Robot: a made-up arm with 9 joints. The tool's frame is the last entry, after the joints.
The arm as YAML. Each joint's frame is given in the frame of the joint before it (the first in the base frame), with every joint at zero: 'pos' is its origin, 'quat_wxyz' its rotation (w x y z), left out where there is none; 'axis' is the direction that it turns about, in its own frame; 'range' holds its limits. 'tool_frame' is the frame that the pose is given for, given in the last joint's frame.
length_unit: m
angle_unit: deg
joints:
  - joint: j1
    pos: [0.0, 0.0, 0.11]
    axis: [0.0, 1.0, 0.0]
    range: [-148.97, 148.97]
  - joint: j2
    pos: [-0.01, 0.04, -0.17]
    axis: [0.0, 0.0, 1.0]
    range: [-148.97, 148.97]
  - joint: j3
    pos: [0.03, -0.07, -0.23]
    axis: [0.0, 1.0, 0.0]
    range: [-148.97, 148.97]
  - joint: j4
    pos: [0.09, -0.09, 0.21]
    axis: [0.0, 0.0, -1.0]
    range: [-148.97, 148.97]
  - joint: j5
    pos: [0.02, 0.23, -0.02]
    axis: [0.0, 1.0, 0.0]
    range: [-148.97, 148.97]
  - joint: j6
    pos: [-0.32, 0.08, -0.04]
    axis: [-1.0, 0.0, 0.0]
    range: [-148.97, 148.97]
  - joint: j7
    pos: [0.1, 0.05, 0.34]
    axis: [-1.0, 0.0, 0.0]
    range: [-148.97, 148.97]
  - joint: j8
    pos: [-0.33, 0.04, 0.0]
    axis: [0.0, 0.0, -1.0]
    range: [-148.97, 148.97]
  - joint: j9
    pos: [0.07, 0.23, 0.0]
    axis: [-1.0, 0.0, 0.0]
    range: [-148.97, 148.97]
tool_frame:
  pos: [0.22, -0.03, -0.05]
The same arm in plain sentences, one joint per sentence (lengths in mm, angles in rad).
The arm has nine revolute joints in a row. What follows holds with every joint at zero, and every direction is one of the base frame's.
Joint 1 sits 110 mm along +z from the base frame's origin and turns about +y, from -2.6 to 2.6 rad.
Joint 2 sits 10 mm along -x and 40 mm along +y and 170 mm along -z from joint 1 and turns about +z, from -2.6 to 2.6 rad.
Joint 3 sits 30 mm along +x and 70 mm along -y and 230 mm along -z from joint 2 and turns about +y, from -2.6 to 2.6 rad.
Joint 4 sits 90 mm along +x and 90 mm along -y and 210 mm along +z from joint 3 and turns about -z, from -2.6 to 2.6 rad.
Joint 5 sits 20 mm along +x and 230 mm along +y and 20 mm along -z from joint 4 and turns about +y, from -2.6 to 2.6 rad.
Joint 6 sits 320 mm along -x and 80 mm along +y and 40 mm along -z from joint 5 and turns about -x, from -2.6 to 2.6 rad.
Joint 7 sits 100 mm along +x and 50 mm along +y and 340 mm along +z from joint 6 and turns about -x, from -2.6 to 2.6 rad.
Joint 8 sits 330 mm along -x and 40 mm along +y from joint 7 and turns about -z, from -2.6 to 2.6 rad.
Joint 9 sits 70 mm along +x and 230 mm along +y from joint 8 and turns about -x, from -2.6 to 2.6 rad.
The tool frame, which is the frame that the pose is given for, sits 220 mm along +x and 30 mm along -y and 50 mm along -z from joint 9; its axes are parallel to the base frame's.

